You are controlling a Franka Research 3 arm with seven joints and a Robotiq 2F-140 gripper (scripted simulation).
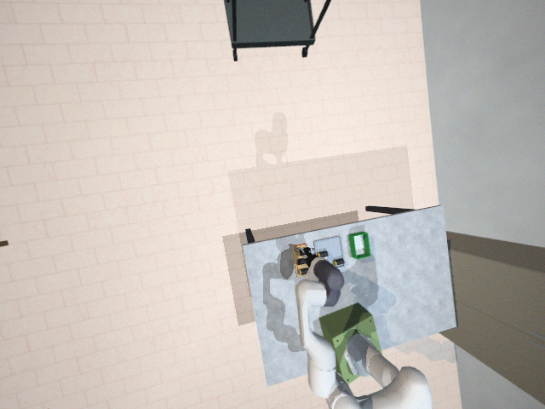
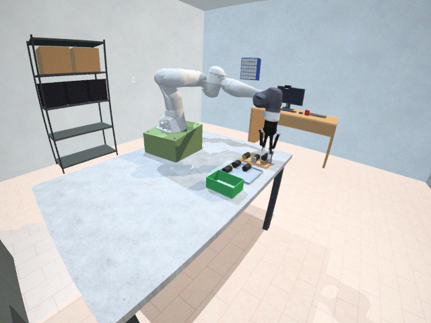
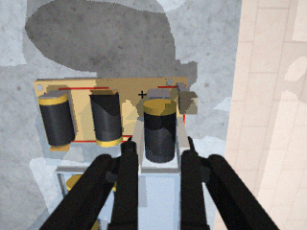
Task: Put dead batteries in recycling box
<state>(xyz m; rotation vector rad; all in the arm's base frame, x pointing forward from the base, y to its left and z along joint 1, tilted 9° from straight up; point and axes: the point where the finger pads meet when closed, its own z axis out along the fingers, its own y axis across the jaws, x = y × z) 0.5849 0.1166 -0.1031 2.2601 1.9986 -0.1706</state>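
Now: hand 40 mm to the right of the post, 40 mm above it and 30 mm short of it. Also, from my hand: grey tray (170 mm to the right, 90 mm behind, 80 mm below); green recycling box (380 mm to the right, 90 mm behind, 70 mm below).
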